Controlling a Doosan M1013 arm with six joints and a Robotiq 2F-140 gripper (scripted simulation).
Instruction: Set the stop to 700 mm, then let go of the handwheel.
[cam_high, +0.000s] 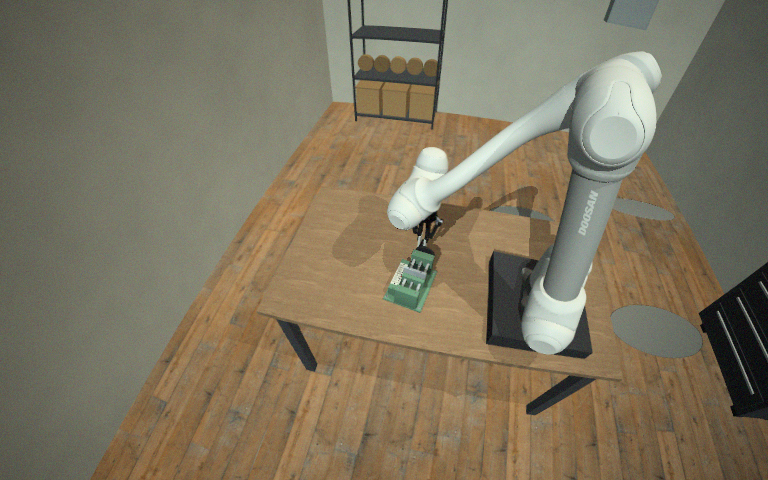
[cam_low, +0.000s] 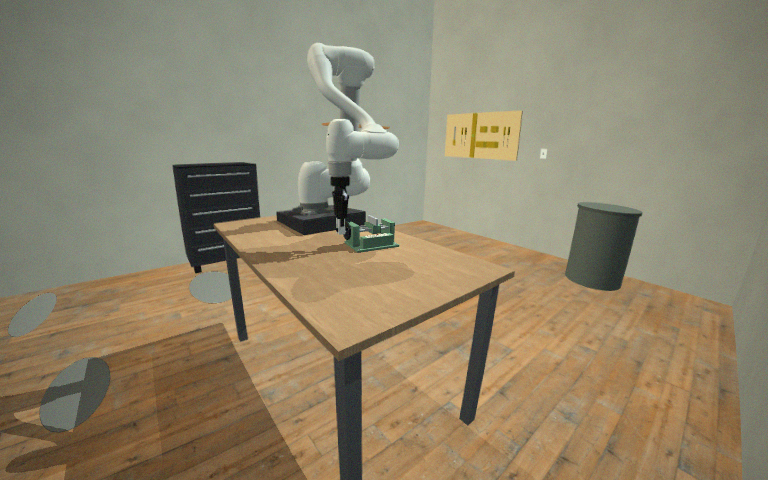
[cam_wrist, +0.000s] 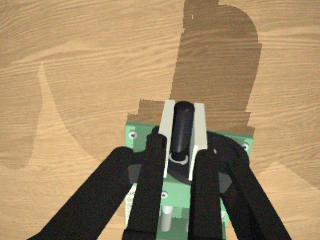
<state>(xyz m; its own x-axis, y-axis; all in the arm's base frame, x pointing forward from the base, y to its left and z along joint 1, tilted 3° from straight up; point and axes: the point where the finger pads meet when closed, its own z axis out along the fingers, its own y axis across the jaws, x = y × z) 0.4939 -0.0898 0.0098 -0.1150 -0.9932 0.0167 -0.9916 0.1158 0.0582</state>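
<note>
Right now my hand is 1 cm short of the green stop fixture, 16 cm to the right of it and 1 cm above it. From my hand the other things lie so: black crank handle 2 cm below.
</note>
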